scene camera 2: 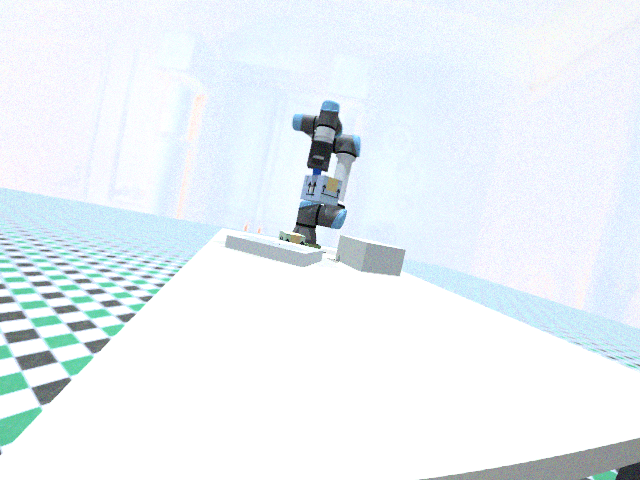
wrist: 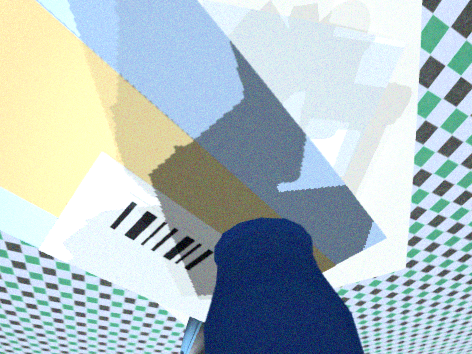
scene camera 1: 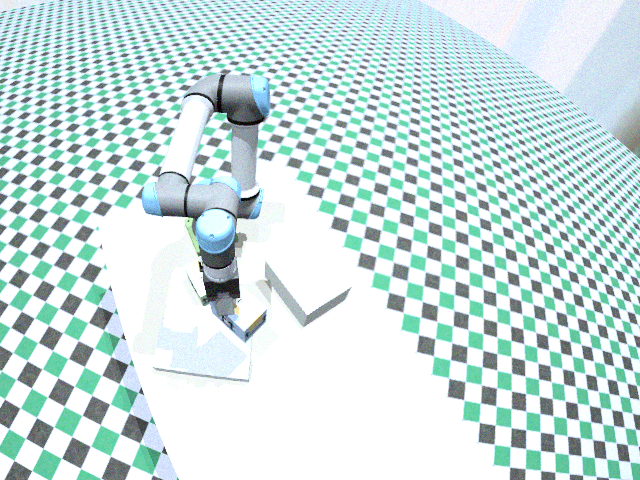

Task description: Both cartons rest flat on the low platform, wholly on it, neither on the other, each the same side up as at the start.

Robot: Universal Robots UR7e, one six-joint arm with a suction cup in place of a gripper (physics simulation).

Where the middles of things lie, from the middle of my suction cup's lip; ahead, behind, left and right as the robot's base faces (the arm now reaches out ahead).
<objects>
Right now the low white platform (scene camera 1: 192,341) is 320 mm below my suction cup, 100 mm to the right of it and 10 mm behind it. Also, from my suction cup: taller white block (scene camera 1: 309,283) (320 mm to the left, 280 mm below, 90 mm behind).
</objects>
